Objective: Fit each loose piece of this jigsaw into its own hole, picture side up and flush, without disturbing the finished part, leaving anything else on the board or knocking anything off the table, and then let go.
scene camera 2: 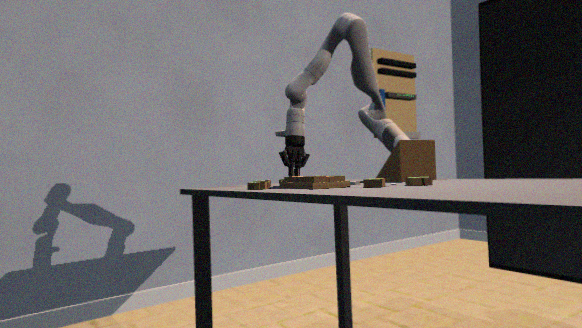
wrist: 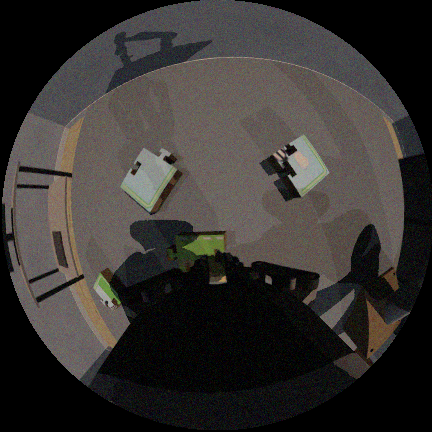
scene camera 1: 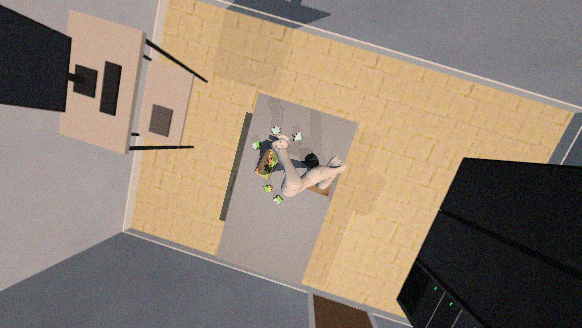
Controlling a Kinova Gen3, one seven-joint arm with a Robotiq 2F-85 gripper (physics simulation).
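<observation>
My gripper points down at one end of the jigsaw board. Its fingers are nearly together, shut on a narrow part of a green-printed jigsaw piece, low at board height; the fingers and shadow hide much of the grip. A pale blue piece, another pale piece and a green-and-white piece lie on the table around this end. Two more green-printed pieces lie past the board's other end. The arm partly covers the board in the first scene view.
The grey table has its long left edge close to the board. The arm's wooden base stands at the opposite side. A round black object shows beside the arm. A desk stands apart from the table.
</observation>
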